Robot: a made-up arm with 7 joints.
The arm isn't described. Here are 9 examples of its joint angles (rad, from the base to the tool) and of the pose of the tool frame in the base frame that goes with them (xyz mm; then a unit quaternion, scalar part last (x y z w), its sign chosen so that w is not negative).
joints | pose
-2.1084 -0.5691 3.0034 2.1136 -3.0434 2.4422 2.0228 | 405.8 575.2 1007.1 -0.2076 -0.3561 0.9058 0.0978
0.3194 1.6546 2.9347 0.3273 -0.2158 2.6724 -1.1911 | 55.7 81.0 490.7 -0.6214 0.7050 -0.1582 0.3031
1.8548 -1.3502 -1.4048 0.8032 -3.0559 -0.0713 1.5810 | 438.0 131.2 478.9 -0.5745 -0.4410 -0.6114 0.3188
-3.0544 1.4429 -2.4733 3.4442 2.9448 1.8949 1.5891 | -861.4 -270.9 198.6 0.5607 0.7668 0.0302 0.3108
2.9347 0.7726 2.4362 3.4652 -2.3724 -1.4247 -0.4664 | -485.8 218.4 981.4 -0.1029 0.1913 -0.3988 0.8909
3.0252 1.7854 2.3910 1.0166 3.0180 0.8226 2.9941 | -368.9 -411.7 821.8 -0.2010 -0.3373 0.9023 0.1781
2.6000 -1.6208 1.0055 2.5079 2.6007 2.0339 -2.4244 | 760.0 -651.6 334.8 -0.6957 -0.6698 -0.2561 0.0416
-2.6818 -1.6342 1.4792 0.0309 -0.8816 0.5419 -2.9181 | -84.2 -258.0 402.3 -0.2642 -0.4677 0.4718 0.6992
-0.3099 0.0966 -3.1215 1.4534 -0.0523 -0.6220 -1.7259 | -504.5 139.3 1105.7 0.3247 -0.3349 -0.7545 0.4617
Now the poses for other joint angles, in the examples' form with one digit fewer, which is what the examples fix.
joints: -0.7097 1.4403 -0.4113 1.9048 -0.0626 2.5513 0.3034
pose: 292 -503 48 -0.335 0.399 0.851 0.064
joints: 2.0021 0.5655 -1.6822 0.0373 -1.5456 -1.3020 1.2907
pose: 109 230 365 -0.882 -0.300 -0.039 0.362
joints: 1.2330 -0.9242 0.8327 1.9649 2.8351 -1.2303 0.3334
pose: -349 -110 980 -0.553 0.382 0.396 0.626
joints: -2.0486 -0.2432 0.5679 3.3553 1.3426 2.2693 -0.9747
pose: 266 292 1185 0.775 0.452 0.235 0.374
